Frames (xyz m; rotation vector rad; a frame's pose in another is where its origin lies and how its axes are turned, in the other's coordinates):
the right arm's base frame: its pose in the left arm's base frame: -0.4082 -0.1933 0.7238 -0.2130 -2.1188 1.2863
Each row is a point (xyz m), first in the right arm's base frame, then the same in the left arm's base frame.
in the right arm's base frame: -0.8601 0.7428 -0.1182
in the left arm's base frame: 0.1974 -0.1122 -0.2417
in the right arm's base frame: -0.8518 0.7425 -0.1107
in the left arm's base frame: 0.1865 -0.1142 -0.2401
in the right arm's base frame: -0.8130 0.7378 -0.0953
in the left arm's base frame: 0.1479 -0.1107 -0.2240
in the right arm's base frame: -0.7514 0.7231 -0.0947
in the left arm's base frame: 0.1021 -0.0912 -0.1848
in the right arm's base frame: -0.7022 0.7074 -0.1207
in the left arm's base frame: 0.0822 -0.0580 -0.1418
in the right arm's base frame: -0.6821 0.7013 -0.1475
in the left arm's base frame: 0.0836 -0.0324 -0.1195
